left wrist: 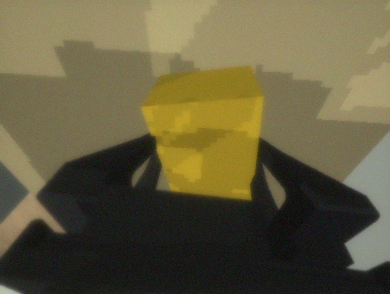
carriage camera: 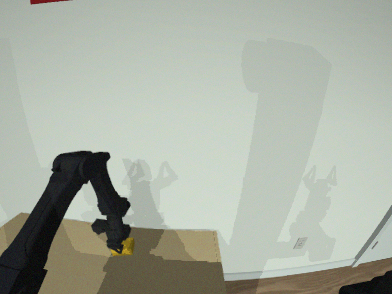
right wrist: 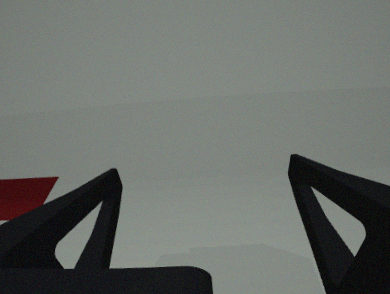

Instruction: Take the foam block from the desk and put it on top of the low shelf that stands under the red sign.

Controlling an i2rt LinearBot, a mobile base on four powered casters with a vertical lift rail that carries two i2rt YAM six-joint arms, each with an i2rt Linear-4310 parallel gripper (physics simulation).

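Frame: origin at the left arm's base, x ahead, y left, z up, level; millimetres.
Where they show: left gripper, between the fingertips: [left wrist: 208, 137] [carriage camera: 122, 247]; right gripper, between the fingertips: [right wrist: 203, 171].
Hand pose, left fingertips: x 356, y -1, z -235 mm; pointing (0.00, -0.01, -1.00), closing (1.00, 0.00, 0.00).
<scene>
Each offset is from my left fingertips to the centre of the thing. "spot": to the spot under its first point. Level surfaces: height alone.
The yellow foam block {dy -3, dx +1, dz +4 mm} [carriage camera: 126, 246] [left wrist: 207, 120] is held between the fingers of my left gripper [carriage camera: 119, 248] [left wrist: 208, 137], which is shut on it. In the carriage view they show over the top of the low wooden shelf {dz -19 mm} [carriage camera: 192, 242] [left wrist: 115, 22]; whether the block touches the top I cannot tell. My right gripper [right wrist: 203, 171] is open and empty, pointing at the wall. Part of the red sign [carriage camera: 50, 1] [right wrist: 25, 196] shows at the upper left of the carriage view and at the left of the right wrist view.
The pale wall [carriage camera: 200, 100] rises behind the shelf. The shelf's right edge shows in the carriage view, with wooden floor {dz -629 mm} [carriage camera: 250, 286] beyond it. A wall socket {dy -1092, dx +198, dz -229 mm} [carriage camera: 300, 243] and a door edge {spot: dy -1855, dx +190, dz -327 mm} [carriage camera: 375, 244] are at the right.
</scene>
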